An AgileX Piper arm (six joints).
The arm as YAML. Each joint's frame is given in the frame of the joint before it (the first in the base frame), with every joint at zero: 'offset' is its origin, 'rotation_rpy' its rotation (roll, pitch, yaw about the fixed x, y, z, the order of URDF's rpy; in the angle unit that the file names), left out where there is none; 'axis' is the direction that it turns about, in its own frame. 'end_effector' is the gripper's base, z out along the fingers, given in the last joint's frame.
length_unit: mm
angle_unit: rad
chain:
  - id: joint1
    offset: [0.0, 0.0, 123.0]
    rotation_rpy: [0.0, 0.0, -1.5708]
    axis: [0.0, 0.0, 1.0]
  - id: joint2
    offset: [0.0, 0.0, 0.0]
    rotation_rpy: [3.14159, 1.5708, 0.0]
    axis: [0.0, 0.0, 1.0]
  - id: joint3
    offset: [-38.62, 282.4, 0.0]
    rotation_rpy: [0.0, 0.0, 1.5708]
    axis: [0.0, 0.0, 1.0]
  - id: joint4
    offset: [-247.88, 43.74, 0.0]
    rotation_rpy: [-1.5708, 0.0, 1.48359]
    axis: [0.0, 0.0, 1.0]
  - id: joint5
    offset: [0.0, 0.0, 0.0]
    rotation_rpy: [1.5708, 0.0, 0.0]
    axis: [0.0, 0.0, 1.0]
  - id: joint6
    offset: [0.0, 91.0, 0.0]
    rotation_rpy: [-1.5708, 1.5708, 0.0]
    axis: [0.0, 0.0, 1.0]
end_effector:
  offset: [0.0, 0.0, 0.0]
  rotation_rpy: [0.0, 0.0, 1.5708]
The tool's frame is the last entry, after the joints.
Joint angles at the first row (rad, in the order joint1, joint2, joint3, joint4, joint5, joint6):
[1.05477 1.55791 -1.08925 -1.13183 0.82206 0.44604]
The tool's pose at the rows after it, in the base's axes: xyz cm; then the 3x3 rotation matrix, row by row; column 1 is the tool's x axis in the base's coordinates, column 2 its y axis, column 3 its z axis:
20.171, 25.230, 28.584; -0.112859, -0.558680, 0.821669; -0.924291, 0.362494, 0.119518; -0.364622, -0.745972, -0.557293
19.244, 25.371, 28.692; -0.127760, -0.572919, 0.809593; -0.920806, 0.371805, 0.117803; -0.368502, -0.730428, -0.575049
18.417, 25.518, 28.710; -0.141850, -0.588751, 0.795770; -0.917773, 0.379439, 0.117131; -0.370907, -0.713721, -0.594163
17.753, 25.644, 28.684; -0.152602, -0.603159, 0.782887; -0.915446, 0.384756, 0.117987; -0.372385, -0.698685, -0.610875
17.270, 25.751, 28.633; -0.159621, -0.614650, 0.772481; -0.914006, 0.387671, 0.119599; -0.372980, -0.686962, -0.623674
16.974, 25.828, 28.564; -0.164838, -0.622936, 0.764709; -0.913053, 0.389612, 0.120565; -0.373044, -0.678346, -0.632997
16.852, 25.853, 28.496; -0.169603, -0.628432, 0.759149; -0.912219, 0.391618, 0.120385; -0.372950, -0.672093, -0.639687
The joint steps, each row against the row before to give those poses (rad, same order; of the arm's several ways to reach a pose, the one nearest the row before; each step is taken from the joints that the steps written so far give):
[0.03196 -0.01433 0.00128 0.03448 0.03307 -0.00021]
[0.02944 -0.01049 0.00064 0.03504 0.02920 -0.00001]
[0.02594 -0.00735 0.00026 0.03437 0.02390 -0.00003]
[0.02041 -0.00509 0.00043 0.02874 0.01681 0.00002]
[0.01472 -0.00289 0.00048 0.02126 0.01051 0.00001]
[0.00878 -0.00091 0.00035 0.01486 0.00563 0.00000]
[0.00286 -0.00001 0.00030 0.01042 0.00186 -0.00087]

